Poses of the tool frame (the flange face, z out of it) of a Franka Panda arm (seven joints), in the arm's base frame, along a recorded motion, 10 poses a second.
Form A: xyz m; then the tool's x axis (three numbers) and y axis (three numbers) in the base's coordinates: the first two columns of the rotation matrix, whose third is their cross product.
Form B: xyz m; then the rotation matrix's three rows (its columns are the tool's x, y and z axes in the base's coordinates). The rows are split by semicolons. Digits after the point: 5 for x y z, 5 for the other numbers.
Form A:
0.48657 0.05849 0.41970 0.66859 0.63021 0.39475 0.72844 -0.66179 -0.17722
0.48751 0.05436 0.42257 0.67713 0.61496 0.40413 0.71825 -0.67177 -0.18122
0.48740 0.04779 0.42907 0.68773 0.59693 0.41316 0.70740 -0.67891 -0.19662
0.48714 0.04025 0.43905 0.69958 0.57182 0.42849 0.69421 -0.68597 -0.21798
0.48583 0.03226 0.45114 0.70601 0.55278 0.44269 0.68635 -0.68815 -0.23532
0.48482 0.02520 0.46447 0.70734 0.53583 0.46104 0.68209 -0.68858 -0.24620
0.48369 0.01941 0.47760 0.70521 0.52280 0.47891 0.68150 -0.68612 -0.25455
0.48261 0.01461 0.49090 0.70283 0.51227 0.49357 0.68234 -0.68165 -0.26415
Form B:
0.48657 0.05849 0.41970; 0.66859 0.72844 0.14956; 0.63021 -0.66179 0.40604; 0.39475 -0.17722 -0.90154
0.48751 0.05436 0.42257; 0.67713 0.71825 0.16004; 0.61496 -0.67177 0.41298; 0.40413 -0.18122 -0.89657
0.48740 0.04779 0.42907; 0.68773 0.70740 0.16313; 0.59693 -0.67891 0.42749; 0.41316 -0.19662 -0.88918
0.48714 0.04025 0.43905; 0.69958 0.69421 0.16929; 0.57182 -0.68597 0.44996; 0.42849 -0.21798 -0.87685
0.48583 0.03226 0.45114; 0.70601 0.68635 0.17456; 0.55278 -0.68815 0.46998; 0.44269 -0.23532 -0.86524
0.48482 0.02520 0.46447; 0.70734 0.68209 0.18554; 0.53583 -0.68858 0.48862; 0.46104 -0.24620 -0.85254
0.48369 0.01941 0.47760; 0.70521 0.68150 0.19551; 0.52280 -0.68612 0.50589; 0.47891 -0.25455 -0.84015
0.48261 0.01461 0.49090; 0.70283 0.68234 0.20113; 0.51227 -0.68165 0.52244; 0.49357 -0.26415 -0.82863

